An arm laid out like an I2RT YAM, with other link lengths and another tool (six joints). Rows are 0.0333 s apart.
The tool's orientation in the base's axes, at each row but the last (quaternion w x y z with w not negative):
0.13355, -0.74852, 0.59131, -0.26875
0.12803, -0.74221, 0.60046, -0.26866
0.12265, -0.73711, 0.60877, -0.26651
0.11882, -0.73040, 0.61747, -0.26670
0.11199, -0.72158, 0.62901, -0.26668
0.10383, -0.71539, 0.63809, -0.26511
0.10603, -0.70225, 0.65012, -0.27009
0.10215, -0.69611, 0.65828, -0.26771
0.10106, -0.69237, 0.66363, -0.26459
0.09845, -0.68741, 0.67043, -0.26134
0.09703, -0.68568, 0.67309, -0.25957
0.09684, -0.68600, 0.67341, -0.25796
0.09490, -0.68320, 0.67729, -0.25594
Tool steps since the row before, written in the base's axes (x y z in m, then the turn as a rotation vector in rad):
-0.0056, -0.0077, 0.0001, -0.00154, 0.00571, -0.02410
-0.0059, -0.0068, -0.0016, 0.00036, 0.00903, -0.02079
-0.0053, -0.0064, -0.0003, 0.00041, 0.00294, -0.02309
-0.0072, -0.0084, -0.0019, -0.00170, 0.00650, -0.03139
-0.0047, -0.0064, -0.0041, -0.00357, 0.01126, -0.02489
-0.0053, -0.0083, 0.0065, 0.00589, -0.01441, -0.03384
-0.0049, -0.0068, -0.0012, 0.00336, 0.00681, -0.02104
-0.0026, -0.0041, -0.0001, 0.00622, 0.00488, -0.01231
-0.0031, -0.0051, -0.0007, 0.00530, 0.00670, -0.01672
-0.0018, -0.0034, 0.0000, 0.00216, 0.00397, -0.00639
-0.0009, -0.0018, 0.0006, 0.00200, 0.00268, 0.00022
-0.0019, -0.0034, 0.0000, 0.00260, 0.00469, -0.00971
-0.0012, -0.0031, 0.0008, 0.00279, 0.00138, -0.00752
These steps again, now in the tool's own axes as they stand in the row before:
0.0065, 0.0065, -0.0023, -0.01159, 0.01222, 0.01822
0.0053, 0.0073, -0.0010, -0.01372, 0.00814, 0.01611
0.0055, 0.0060, -0.0017, -0.00841, 0.01065, 0.01892
0.0070, 0.0088, -0.0010, -0.01406, 0.01585, 0.02411
0.0049, 0.0072, 0.0021, -0.01720, 0.01333, 0.01689
0.0094, 0.0027, -0.0066, 0.00586, 0.01379, 0.03410
0.0063, 0.0057, -0.0002, -0.01166, 0.00675, 0.01786
0.0040, 0.0028, -0.0004, -0.00773, 0.00018, 0.01242
0.0049, 0.0035, 0.0001, -0.01051, 0.00296, 0.01527
0.0034, 0.0018, -0.0002, -0.00539, 0.00090, 0.00560
0.0019, 0.0006, -0.0006, -0.00264, -0.00205, 0.00021
0.0034, 0.0019, -0.0002, -0.00684, 0.00204, 0.00849
0.0033, 0.0009, -0.0006, -0.00314, 0.00105, 0.00743

